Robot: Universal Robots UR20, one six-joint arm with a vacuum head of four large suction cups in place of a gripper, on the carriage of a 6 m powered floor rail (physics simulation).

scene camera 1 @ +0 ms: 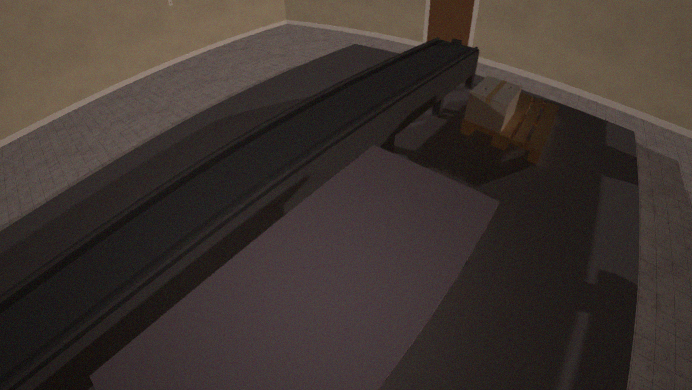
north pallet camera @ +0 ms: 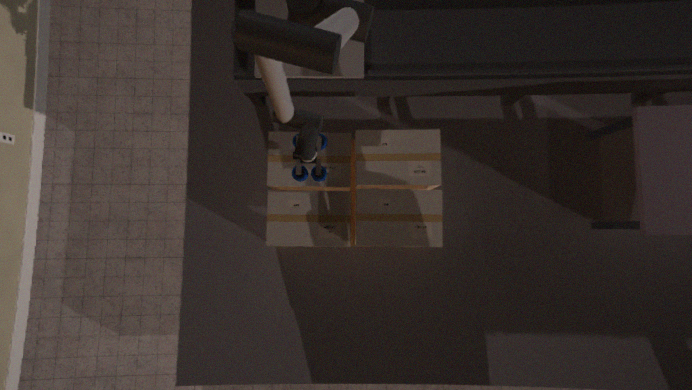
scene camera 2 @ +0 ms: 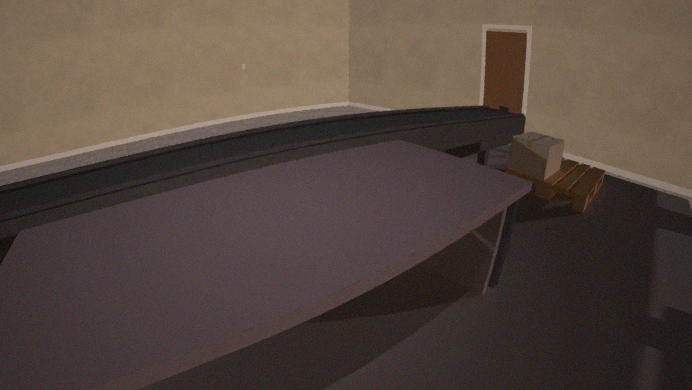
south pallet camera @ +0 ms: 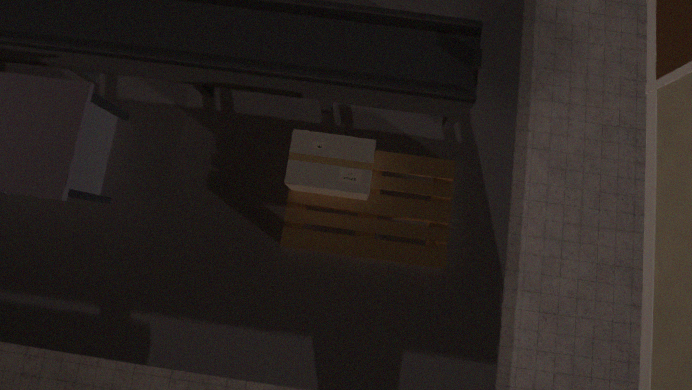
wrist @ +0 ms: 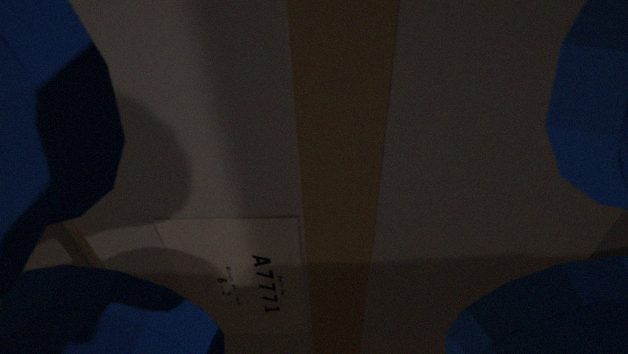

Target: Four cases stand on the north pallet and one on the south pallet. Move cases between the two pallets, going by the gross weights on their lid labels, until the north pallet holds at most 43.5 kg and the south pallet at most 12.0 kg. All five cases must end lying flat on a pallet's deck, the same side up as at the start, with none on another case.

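Frame: origin at the arm's base, x left, y back, z up, level; centimetres.
Seen in the pictures: hand at its tool point: (wrist: 331,242).
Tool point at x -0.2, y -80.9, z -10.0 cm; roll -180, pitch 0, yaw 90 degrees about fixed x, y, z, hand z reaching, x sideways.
A point is followed by its place in that frame.
Four pale taped cases stand flat in two rows on the north pallet (north pallet camera: 353,220) {x 29.0, y -121.1, z -42.6 cm}: upper left (north pallet camera: 280,172) {x -20.8, y -89.4, z -17.3 cm}, upper right (north pallet camera: 395,175) {x 56.2, y -92.0, z -12.9 cm}, lower left (north pallet camera: 287,237) {x -15.6, y -133.0, z -18.5 cm}, lower right (north pallet camera: 390,237) {x 52.5, y -132.8, z -13.0 cm}. My suction head (north pallet camera: 309,157) {x -0.2, y -80.9, z -10.0 cm} (wrist: 335,175) is over the upper left case, its four blue cups facing the lid and seemingly a little above it; nothing hangs from them. In the wrist view, that case's lid label (wrist: 265,285) {x 12.4, y -86.3, z -17.3 cm} reads A7771 and 6.2, partly in shadow. The other labels are too small to read. A fifth case (south pallet camera: 325,175) {x 548.6, y -89.7, z -12.8 cm} (scene camera 1: 492,105) {x 522.5, y -84.8, z -18.4 cm} (scene camera 2: 535,155) {x 522.4, y -86.6, z -23.4 cm} stands flat on the south pallet (south pallet camera: 360,250) {x 579.0, y -135.2, z -42.6 cm} (scene camera 1: 542,125) {x 572.6, y -131.0, z -42.6 cm} (scene camera 2: 582,185) {x 548.8, y -130.1, z -42.6 cm}.
The dark floor rail (scene camera 1: 225,165) (scene camera 2: 250,145) (north pallet camera: 525,40) (south pallet camera: 250,40) runs along the pallets' upper side in the overhead views. A long mauve table (scene camera 1: 325,260) {x 305.3, y -82.3, z -4.0 cm} (scene camera 2: 250,240) {x 276.6, y -101.7, z -4.0 cm} (north pallet camera: 665,170) {x 218.8, y -90.7, z -4.0 cm} (south pallet camera: 40,135) {x 360.3, y -90.1, z -4.0 cm} stands between the two pallets. The arm (north pallet camera: 275,90) {x -10.0, y -62.1, z 58.7 cm} reaches down from the rail carriage.
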